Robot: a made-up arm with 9 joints.
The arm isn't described. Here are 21 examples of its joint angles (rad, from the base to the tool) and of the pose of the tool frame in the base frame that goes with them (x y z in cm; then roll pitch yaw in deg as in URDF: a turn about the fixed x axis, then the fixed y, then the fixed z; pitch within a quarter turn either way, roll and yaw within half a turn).
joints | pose
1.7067 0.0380 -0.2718 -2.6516 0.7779 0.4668 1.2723 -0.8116 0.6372 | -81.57 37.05 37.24 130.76 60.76 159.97
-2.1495 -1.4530 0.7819 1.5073 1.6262 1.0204 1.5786 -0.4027 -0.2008 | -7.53 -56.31 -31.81 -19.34 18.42 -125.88
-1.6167 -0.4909 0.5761 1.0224 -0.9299 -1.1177 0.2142 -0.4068 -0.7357 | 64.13 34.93 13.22 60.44 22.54 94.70
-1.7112 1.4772 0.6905 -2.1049 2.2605 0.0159 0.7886 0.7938 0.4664 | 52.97 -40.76 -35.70 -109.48 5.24 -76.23
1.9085 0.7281 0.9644 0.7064 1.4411 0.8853 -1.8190 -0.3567 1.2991 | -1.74 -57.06 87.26 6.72 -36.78 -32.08
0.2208 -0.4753 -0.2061 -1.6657 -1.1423 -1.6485 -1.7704 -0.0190 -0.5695 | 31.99 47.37 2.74 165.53 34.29 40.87
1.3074 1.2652 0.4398 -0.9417 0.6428 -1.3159 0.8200 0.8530 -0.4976 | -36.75 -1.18 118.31 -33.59 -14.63 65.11
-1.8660 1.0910 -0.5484 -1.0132 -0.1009 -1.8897 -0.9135 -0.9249 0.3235 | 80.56 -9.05 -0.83 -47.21 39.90 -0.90
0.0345 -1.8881 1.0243 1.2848 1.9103 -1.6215 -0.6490 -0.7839 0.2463 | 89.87 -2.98 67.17 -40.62 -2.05 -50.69
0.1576 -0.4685 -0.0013 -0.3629 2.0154 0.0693 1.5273 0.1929 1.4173 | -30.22 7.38 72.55 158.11 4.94 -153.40
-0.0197 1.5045 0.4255 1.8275 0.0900 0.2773 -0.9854 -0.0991 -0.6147 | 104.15 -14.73 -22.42 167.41 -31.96 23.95
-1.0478 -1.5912 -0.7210 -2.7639 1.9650 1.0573 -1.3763 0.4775 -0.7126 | -14.66 23.07 -54.07 135.86 33.26 -38.25
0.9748 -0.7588 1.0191 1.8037 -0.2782 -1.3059 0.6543 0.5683 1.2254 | -24.94 -36.06 90.51 -51.04 9.89 -162.74
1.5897 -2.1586 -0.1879 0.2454 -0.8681 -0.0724 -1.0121 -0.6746 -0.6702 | 23.58 97.09 -18.51 -150.55 -22.66 77.04
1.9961 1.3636 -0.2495 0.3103 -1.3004 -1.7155 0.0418 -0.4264 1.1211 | 6.36 -17.57 -2.57 107.17 27.35 85.69
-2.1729 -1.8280 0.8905 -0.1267 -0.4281 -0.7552 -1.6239 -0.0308 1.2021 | -59.55 43.50 22.78 -35.80 -44.48 -165.18
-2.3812 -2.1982 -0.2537 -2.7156 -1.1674 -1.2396 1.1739 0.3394 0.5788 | -46.39 -5.22 -19.10 146.46 28.13 -56.69
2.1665 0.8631 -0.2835 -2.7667 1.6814 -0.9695 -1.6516 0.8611 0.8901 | -66.28 -58.90 23.09 19.30 44.22 -37.50
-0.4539 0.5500 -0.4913 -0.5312 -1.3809 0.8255 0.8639 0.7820 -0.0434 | -24.83 7.37 135.33 -51.12 -40.19 96.86
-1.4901 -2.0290 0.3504 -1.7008 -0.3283 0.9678 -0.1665 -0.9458 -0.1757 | -55.39 62.21 -14.38 -29.57 -9.18 61.80
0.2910 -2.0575 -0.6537 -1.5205 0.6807 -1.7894 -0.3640 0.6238 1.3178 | 34.89 34.39 -34.95 170.50 -2.90 -28.29
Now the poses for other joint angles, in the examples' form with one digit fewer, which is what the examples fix.
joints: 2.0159 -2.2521 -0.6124 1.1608 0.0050 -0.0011 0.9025 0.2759 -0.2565
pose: 25.2 98.7 -11.8 -91.3 24.9 15.8
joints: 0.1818 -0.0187 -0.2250 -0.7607 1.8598 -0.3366 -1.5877 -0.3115 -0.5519
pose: -73.5 -12.9 96.5 -20.6 25.9 -176.5
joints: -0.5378 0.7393 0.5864 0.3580 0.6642 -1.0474 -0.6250 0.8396 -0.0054
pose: 88.1 -34.8 47.1 3.0 16.9 28.6
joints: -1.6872 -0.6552 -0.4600 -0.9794 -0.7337 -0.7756 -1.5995 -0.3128 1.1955
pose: -11.0 64.4 35.4 -81.1 10.8 165.2
